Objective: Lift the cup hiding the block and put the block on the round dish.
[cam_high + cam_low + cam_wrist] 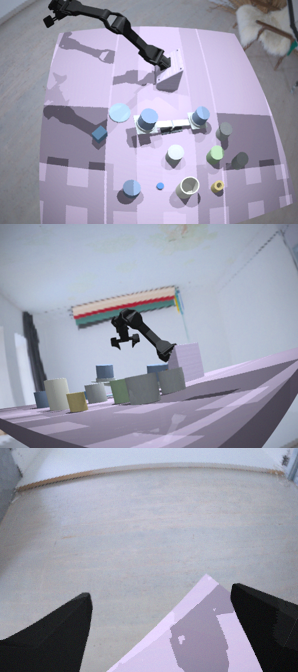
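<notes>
Now: the greenish block 430 mm ahead of my gripper tip, 810 mm to the left of it and 230 mm below it. The rest, counted from my gripper tip: small blue disc 760 mm ahead, 640 mm to the left, 270 mm below; round pale blue dish 410 mm ahead, 440 mm to the left, 270 mm below; balance 470 mm ahead, 680 mm to the left, 230 mm below.
</notes>
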